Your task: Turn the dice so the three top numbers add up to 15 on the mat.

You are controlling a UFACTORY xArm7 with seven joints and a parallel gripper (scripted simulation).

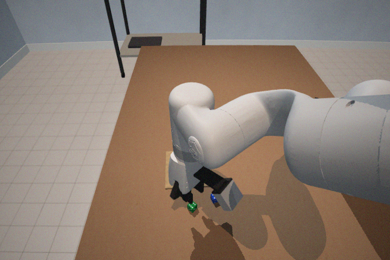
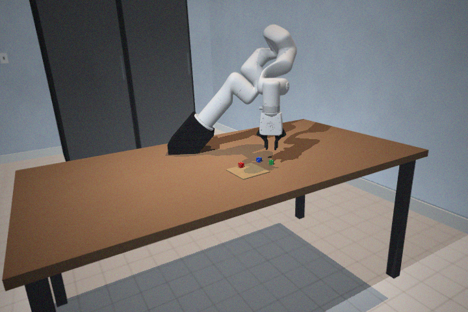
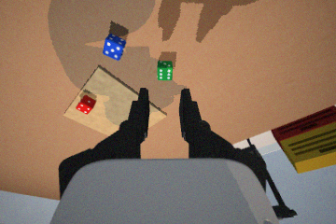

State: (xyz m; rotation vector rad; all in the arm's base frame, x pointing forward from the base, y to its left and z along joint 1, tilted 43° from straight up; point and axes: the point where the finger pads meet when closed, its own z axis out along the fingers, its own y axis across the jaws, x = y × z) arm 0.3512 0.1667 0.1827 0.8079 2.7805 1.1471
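Right now my hand is 8 cm above the green die. Also, from my hand: blue die (5 cm behind, 4 cm to the right, 8 cm below); then tan mat (5 cm ahead, 13 cm to the right, 9 cm below); then red die (14 cm to the right, 8 cm below).
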